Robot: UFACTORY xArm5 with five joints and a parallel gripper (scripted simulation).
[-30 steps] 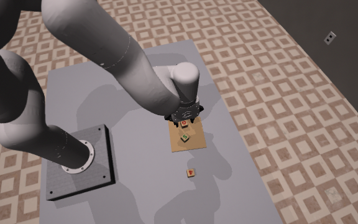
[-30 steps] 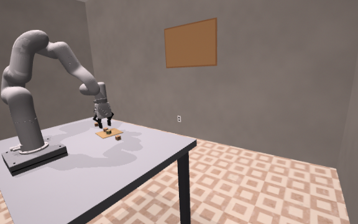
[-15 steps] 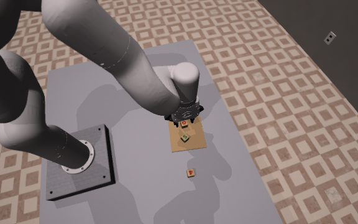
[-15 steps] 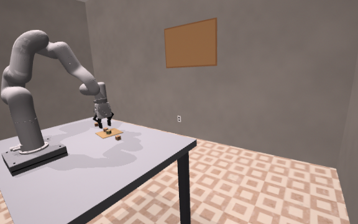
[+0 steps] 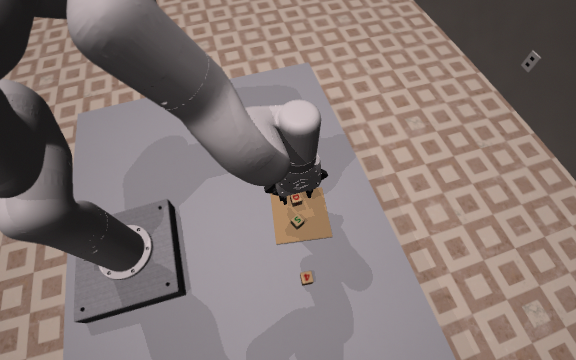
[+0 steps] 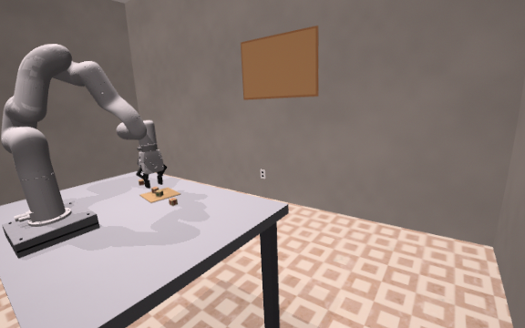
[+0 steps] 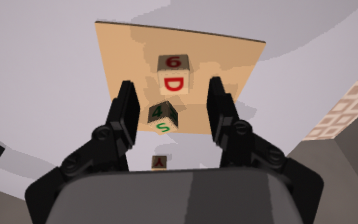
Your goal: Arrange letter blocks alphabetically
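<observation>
Now: the wooden letter block 40 mm below my hand. The rest, counted from my hand: tan mat (10 mm ahead, 40 mm to the right, 50 mm below).
</observation>
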